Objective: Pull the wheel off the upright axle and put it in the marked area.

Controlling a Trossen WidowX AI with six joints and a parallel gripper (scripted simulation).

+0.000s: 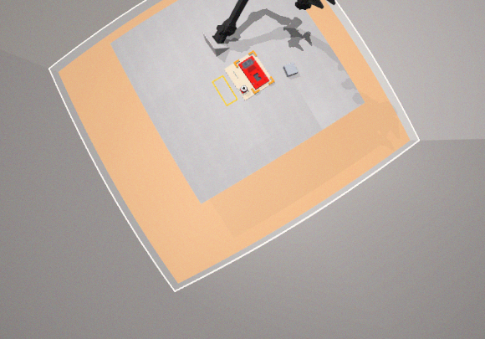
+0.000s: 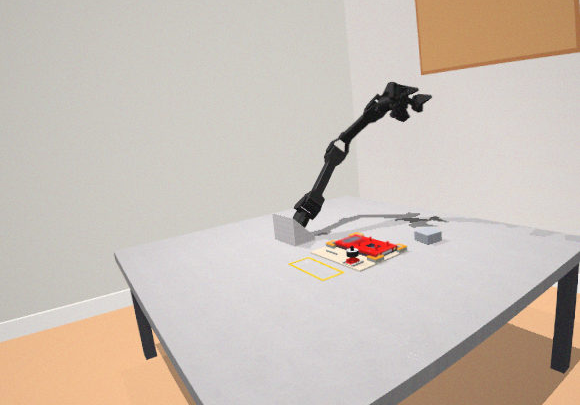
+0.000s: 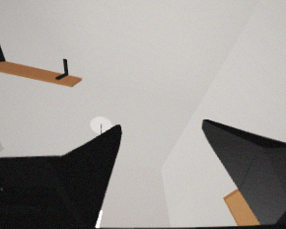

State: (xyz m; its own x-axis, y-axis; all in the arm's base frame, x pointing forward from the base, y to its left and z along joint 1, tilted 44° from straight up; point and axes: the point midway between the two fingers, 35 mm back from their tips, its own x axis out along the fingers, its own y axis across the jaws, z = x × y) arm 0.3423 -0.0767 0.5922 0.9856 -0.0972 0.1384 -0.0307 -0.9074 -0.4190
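Right now my gripper tip is 490 mm above the wheel, 410 mm to the left of it and 20 mm past it. Round my gripper tip: upright axle (490 mm below, 410 mm to the right, 30 mm behind).
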